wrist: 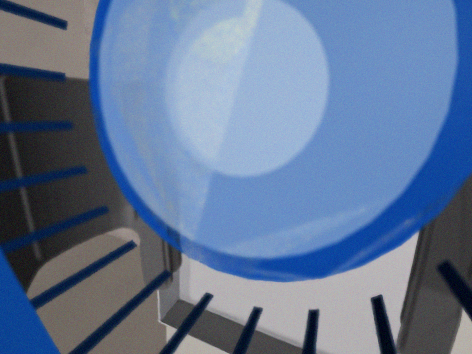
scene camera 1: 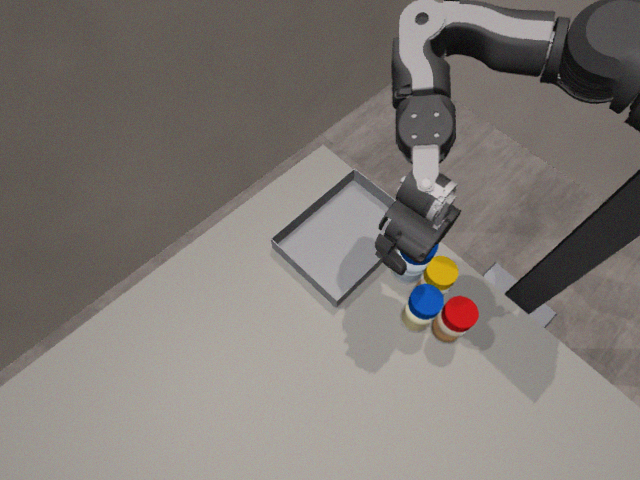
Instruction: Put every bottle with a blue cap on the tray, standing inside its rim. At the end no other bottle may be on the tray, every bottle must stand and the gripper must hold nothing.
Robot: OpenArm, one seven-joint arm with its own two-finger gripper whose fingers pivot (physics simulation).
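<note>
A bottle with a blue cap is between the fingers of my gripper, which is shut on it. The cap fills much of the wrist view; the bottle's base is partly hidden, and I cannot tell its height over the table. A second blue-capped bottle stands close by on the table. A yellow-capped bottle and a red-capped bottle stand beside it. The grey tray lies left of the bottles, and no bottle shows on its visible part.
The hand covers the tray's right corner in the scene view. The three other bottles stand close together just below and right of the hand. The table edge runs behind them, with the dark robot post beyond it.
</note>
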